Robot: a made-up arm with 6 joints.
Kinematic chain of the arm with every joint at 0, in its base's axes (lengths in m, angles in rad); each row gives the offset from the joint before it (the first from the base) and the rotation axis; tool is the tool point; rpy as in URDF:
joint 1: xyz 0 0 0.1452 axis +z
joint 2: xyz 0 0 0 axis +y
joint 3: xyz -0.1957 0 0.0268 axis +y
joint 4: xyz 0.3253 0 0.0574 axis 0.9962 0 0.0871
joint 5: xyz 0 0 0 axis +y
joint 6: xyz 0.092 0 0.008 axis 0.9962 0 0.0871
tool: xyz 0 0 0 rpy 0 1.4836 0
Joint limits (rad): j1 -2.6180..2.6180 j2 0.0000..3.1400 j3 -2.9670..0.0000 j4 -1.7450..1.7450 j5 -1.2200..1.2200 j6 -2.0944..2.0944
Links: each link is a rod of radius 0.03 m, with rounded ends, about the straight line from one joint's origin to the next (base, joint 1, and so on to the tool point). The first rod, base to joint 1, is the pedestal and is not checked.
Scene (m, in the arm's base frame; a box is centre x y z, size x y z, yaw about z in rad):
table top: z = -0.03
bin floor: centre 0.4 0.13 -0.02 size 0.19 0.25 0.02 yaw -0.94
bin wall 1: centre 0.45 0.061 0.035 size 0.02 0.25 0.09 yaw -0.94
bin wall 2: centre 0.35 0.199 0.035 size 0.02 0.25 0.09 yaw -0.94
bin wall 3: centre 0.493 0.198 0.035 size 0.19 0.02 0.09 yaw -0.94
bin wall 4: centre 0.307 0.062 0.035 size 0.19 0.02 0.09 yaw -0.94
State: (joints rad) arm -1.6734 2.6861 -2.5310 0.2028 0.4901 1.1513
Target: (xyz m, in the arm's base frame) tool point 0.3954 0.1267 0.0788
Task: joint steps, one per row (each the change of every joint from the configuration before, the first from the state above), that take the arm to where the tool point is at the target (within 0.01 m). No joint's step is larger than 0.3 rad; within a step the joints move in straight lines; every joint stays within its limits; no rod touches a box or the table.
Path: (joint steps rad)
1: 0.2707 -0.1175 0.1493 0.0336 0.1043 0.0000
2: 0.2707 -0.1175 0.1493 0.0336 0.1042 0.0000
3: 0.2706 -0.1174 0.1493 0.0336 0.1043 0.0000
4: 0.2707 -0.1175 0.1492 0.0336 0.1043 0.0000
5: 0.2707 -0.1175 0.1493 0.0336 0.1043 0.0000
6: 0.2707 -0.1175 0.1493 0.0336 0.1042 0.0000
7: 0.2707 -0.1174 0.1493 0.0336 0.1043 0.0000
8: -0.0008 0.2475 -0.0244 0.0043 0.0000 0.0000

